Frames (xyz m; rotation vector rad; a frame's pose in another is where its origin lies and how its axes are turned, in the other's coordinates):
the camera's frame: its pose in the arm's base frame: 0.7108 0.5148 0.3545 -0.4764 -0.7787 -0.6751
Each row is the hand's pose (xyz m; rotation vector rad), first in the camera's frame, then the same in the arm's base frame.
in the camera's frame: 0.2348 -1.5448 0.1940 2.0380 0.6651 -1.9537
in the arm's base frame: -0.3488 -0.5249 0.8793 2.5595 -0.6579 -1.1524
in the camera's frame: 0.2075 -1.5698 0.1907 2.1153 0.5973 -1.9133
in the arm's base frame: -0.3792 -0.5341 0.8600 2.5879 -0.7223 -1.0673
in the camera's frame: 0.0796 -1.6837 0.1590 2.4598 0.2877 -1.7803
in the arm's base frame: -0.5113 -0.5850 0.7586 2.7526 -0.9833 -0.6938
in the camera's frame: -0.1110 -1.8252 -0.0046 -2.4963 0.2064 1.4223
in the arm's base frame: -0.6328 -0.7129 0.5306 -2.6971 1.1747 0.1132
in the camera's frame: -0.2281 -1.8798 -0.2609 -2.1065 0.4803 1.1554
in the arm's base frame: -0.6103 -0.8651 0.2883 -2.2763 1.0265 -0.1956
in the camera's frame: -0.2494 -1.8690 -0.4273 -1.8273 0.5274 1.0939
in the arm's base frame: -0.5343 -0.9522 0.1662 -2.0458 0.8679 -0.2321
